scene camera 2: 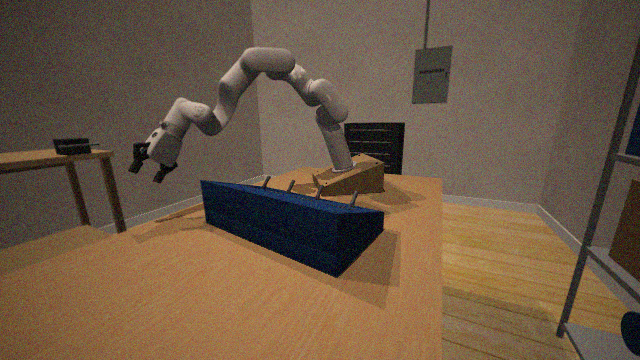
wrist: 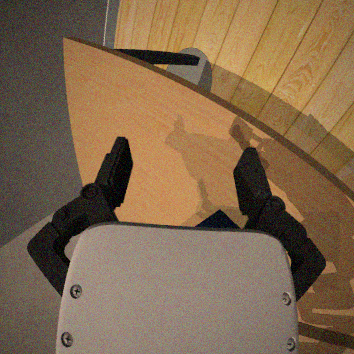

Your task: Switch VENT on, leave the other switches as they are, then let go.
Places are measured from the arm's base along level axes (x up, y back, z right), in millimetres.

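Pixels of known places: gripper, fingertip midpoint: (scene camera 2: 145, 177) (wrist: 185, 154); arm's base, origin of the base link: (scene camera 2: 344, 168).
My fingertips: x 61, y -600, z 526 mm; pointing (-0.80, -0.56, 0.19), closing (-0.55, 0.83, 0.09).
Ahead of a thing's pixels: the offset from my fingertips to its top centre. "*": to the spot under its first point. Level surfaces: height alone.
A dark blue switch box (scene camera 2: 270, 215) with a sloping top stands on the wooden table @[dx -150 mm] (scene camera 2: 190, 300) (wrist: 145, 185). Several thin grey levers stick up from its top, among them one at the far left end @[* dx -48, dy +209, dz -322 mm] (scene camera 2: 266, 182) and one at the near right end @[* dx -46, dy +104, dz -666 mm] (scene camera 2: 354, 199). The box is seen from behind, so its labels are hidden; I cannot tell which lever is VENT or how each is set. In the wrist view a dark blue corner @[* dx -121, dy +48, dz -195 mm] (wrist: 218, 221) shows above the gripper housing. My gripper (scene camera 2: 146, 175) (wrist: 185, 154) is open and empty, in the air left of the box, touching no lever.
The arm stands on a wooden wedge base (scene camera 2: 367, 176) behind the box. A side table (scene camera 2: 30, 159) with a black box (scene camera 2: 72, 147) is at the left. A metal rack (scene camera 2: 599, 200) stands at the right. A grey object (wrist: 187, 72) shows beyond the table edge.
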